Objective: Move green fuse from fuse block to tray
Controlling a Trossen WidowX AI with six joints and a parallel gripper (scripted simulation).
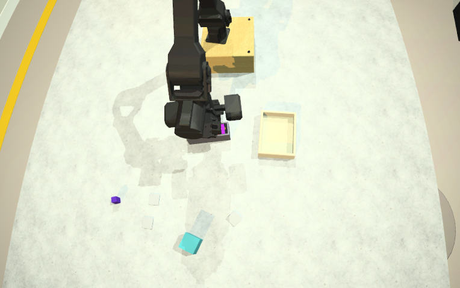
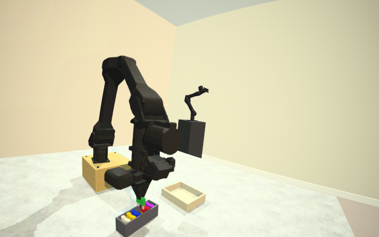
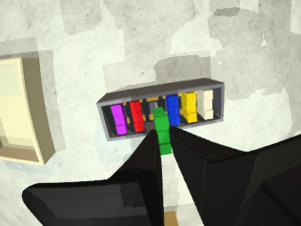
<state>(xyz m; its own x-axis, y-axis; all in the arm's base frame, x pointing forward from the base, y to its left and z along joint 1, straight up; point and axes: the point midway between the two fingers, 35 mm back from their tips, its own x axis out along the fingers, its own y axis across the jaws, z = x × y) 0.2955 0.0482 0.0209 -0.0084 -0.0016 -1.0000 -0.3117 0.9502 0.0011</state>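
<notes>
The tray lies 3 cm behind my gripper tip, 19 cm to the left of it and 7 cm below it. Also, from my gripper tip: purple cube 25 cm ahead, 22 cm to the right, 6 cm below; then cyan cube 31 cm ahead, 3 cm to the left, 5 cm below; then green fuse 1 cm below.
</notes>
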